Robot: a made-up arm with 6 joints. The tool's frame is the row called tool. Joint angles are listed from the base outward.
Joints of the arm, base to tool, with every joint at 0 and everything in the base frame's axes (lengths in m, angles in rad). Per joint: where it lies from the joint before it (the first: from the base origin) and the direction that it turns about. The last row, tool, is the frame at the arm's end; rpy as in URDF.
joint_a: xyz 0.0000 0.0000 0.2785 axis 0 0 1
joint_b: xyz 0.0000 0.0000 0.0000 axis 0 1 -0.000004
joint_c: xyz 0.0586 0.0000 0.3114 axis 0 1 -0.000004
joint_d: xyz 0.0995 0.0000 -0.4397 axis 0 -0.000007 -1
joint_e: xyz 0.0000 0.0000 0.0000 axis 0 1 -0.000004
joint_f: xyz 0.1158 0.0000 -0.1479 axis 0 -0.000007 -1
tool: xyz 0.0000 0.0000 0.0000 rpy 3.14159 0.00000 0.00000
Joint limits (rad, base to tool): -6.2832..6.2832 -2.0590..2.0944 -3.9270..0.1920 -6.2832..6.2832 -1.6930..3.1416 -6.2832..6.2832
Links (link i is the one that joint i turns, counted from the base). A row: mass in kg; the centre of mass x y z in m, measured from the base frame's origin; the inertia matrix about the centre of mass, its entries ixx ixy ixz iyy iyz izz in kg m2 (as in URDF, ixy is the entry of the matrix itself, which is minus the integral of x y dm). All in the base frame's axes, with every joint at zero. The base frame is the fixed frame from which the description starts. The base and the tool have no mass.
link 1: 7.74; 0.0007 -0.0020 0.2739; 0.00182 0 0 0.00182 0 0.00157
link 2: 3.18; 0.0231 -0.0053 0.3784; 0.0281 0 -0.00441 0.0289 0 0.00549
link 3: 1.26; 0.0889 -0.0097 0.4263; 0.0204 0 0.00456 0.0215 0 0.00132
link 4: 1.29; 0.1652 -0.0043 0.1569; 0.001 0 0 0.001 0 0.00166
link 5: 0.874; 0.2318 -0.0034 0.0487; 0.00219 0 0.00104 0.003 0 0.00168
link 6: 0.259; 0.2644 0.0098 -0.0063; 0.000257 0 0 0.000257 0 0.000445
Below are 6 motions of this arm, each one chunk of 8 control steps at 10 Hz.
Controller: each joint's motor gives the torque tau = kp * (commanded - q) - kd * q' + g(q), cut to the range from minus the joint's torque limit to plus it. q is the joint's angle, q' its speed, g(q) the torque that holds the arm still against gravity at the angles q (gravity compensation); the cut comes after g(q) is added. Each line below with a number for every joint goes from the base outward.
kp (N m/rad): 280 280 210 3 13 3.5
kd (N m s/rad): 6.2 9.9 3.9 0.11 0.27 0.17
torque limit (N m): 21 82 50 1.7 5.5 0.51
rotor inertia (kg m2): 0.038 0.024 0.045 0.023 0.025 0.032
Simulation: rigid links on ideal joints. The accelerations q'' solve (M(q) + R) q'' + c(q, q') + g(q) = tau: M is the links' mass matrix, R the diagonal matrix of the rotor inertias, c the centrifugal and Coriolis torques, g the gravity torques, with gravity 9.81 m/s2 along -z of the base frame. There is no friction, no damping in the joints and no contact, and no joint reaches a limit. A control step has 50 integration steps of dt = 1/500 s. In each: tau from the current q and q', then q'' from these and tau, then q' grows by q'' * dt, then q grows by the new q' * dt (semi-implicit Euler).
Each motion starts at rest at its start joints. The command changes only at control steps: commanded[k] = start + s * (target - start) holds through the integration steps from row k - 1 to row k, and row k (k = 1, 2, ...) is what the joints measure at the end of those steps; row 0 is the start. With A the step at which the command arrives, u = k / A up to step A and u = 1 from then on. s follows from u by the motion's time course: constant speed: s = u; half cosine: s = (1 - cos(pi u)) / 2; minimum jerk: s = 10 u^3 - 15 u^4 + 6 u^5; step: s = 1 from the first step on.
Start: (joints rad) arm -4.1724 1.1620 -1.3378 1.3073 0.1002 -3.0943
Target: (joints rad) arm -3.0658 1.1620 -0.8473 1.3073 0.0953 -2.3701
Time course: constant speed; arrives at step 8
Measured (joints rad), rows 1 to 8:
1: -4.0494 1.1498 -1.2726 1.2952 -0.0175 -3.0573
2: -3.8307 1.1534 -1.2144 1.2804 0.0402 -2.9587
3: -3.7014 1.1548 -1.1508 1.1779 0.2342 -2.8280
4: -3.5823 1.1667 -1.0719 1.1572 0.1418 -2.7074
5: -3.4436 1.1683 -1.0105 1.2805 0.0441 -2.6175
6: -3.3059 1.1585 -0.9602 1.3914 0.0961 -2.5451
7: -3.1640 1.1582 -0.8984 1.3700 0.1341 -2.4666
8: -3.0294 1.1634 -0.8298 1.2815 0.1114 -2.3753

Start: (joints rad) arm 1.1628 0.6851 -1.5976 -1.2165 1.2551 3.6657
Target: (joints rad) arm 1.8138 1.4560 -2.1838 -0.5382 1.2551 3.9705
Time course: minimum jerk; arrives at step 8
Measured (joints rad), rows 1 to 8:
1: 1.1707 0.6961 -1.6110 -1.2138 1.2666 3.6681
2: 1.2200 0.7571 -1.6787 -1.2025 1.3096 3.6848
3: 1.3327 0.8822 -1.7942 -1.1813 1.3140 3.7303
4: 1.5009 1.0557 -1.9278 -1.1163 1.2438 3.8039
5: 1.6914 1.2380 -2.0461 -0.9397 1.1581 3.8857
6: 1.8329 1.3865 -2.1245 -0.6148 1.1256 3.9508
7: 1.8684 1.4709 -2.1552 -0.2553 1.2221 3.9857
8: 1.8157 1.4899 -2.1554 -0.1001 1.3418 3.9922

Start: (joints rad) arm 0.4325 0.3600 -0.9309 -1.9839 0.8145 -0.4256
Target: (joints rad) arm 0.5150 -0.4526 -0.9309 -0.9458 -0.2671 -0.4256
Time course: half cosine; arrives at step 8
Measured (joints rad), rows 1 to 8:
1: 0.4336 0.3321 -0.9221 -1.9607 0.7695 -0.4253
2: 0.4424 0.2459 -0.9149 -1.8677 0.6278 -0.4239
3: 0.4613 0.1072 -0.9254 -1.7005 0.4271 -0.4221
4: 0.4805 -0.0602 -0.9408 -1.4773 0.2125 -0.4223
5: 0.4965 -0.2233 -0.9480 -1.2125 -0.0064 -0.4247
6: 0.5103 -0.3574 -0.9506 -0.9633 -0.2001 -0.4265
7: 0.5153 -0.4473 -0.9543 -0.7932 -0.3198 -0.4264
8: 0.5154 -0.4769 -0.9554 -0.7208 -0.3453 -0.4258

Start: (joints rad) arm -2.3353 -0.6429 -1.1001 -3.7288 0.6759 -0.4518
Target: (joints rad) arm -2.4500 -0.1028 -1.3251 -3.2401 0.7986 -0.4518
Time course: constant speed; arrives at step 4
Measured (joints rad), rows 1 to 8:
1: -2.3745 -0.5155 -1.2009 -3.6680 0.7490 -0.4537
2: -2.3965 -0.3751 -1.2401 -3.5043 0.8341 -0.4536
3: -2.4256 -0.2224 -1.2800 -3.3227 0.7911 -0.4530
4: -2.4597 -0.0790 -1.3255 -3.1809 0.7613 -0.4511
5: -2.4584 -0.0665 -1.2820 -3.1301 0.7413 -0.4467
6: -2.4434 -0.0842 -1.3112 -3.1943 0.7065 -0.4448
7: -2.4490 -0.1102 -1.3372 -3.2787 0.8324 -0.4489
8: -2.4525 -0.1222 -1.3468 -3.2930 0.8900 -0.4546

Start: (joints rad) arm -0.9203 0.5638 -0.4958 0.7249 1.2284 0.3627
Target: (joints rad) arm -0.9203 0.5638 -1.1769 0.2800 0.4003 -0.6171
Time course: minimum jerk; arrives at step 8
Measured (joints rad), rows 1 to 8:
1: -0.9199 0.5654 -0.5064 0.7153 1.2227 0.3558
2: -0.9184 0.5715 -0.5688 0.6611 1.1730 0.3074
3: -0.9181 0.5752 -0.7021 0.5568 1.0101 0.1740
4: -0.9206 0.5734 -0.8765 0.4502 0.7520 -0.0526
5: -0.9228 0.5616 -1.0437 0.3716 0.5158 -0.3345
6: -0.9223 0.5446 -1.1601 0.3002 0.3689 -0.5806
7: -0.9207 0.5373 -1.2052 0.2324 0.3118 -0.7113
8: -0.9195 0.5466 -1.1930 0.2050 0.3453 -0.7098

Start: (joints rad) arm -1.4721 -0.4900 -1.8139 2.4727 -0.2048 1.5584
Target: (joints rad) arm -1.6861 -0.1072 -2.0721 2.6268 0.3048 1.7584
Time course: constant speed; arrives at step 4
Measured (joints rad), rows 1 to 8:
1: -1.5349 -0.4101 -1.9018 2.5141 -0.0873 1.5805
2: -1.5887 -0.3070 -1.9604 2.5043 0.1535 1.6355
3: -1.6428 -0.1983 -2.0133 2.5368 0.2753 1.7046
4: -1.6997 -0.0962 -2.0693 2.6287 0.3201 1.7690
5: -1.6832 -0.0775 -2.0462 2.6536 0.2763 1.7990
6: -1.6844 -0.0852 -2.0548 2.6927 0.2455 1.7888
7: -1.6882 -0.1058 -2.0740 2.6807 0.2998 1.7619
8: -1.6843 -0.1217 -2.0865 2.6184 0.3514 1.7431

